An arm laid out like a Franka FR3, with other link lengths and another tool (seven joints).
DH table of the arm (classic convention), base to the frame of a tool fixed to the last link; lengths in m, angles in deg. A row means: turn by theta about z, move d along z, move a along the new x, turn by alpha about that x. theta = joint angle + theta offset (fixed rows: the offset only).
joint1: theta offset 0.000; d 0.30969; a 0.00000; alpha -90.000
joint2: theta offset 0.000; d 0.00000; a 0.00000; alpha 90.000
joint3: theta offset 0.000; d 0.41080; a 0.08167; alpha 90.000
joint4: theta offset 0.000; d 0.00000; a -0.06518; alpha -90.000
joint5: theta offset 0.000; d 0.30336; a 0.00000; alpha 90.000
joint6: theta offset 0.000; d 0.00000; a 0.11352; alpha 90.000
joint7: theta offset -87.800; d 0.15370; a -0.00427; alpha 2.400
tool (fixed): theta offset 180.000; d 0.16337; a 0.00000; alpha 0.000
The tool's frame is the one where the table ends.
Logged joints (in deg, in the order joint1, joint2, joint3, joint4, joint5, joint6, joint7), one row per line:
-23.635, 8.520, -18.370, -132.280, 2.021, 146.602, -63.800
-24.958, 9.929, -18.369, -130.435, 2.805, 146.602, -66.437
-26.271, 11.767, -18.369, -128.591, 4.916, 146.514, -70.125
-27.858, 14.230, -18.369, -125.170, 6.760, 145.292, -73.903
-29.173, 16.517, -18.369, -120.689, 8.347, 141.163, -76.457
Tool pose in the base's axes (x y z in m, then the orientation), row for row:
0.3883, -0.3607, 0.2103, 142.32, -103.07, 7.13
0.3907, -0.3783, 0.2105, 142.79, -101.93, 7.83
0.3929, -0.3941, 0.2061, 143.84, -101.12, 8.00
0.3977, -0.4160, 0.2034, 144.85, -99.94, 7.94
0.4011, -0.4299, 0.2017, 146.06, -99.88, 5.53
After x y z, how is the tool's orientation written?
As a rotation vector, in degrees.
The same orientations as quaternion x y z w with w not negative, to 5 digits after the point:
0.80872, -0.58569, 0.04052, 0.03606
0.81250, -0.58000, 0.04455, 0.03827
0.81673, -0.57417, 0.04542, 0.03482
0.82180, -0.56700, 0.04505, 0.03350
0.82477, -0.56400, 0.03123, 0.02590

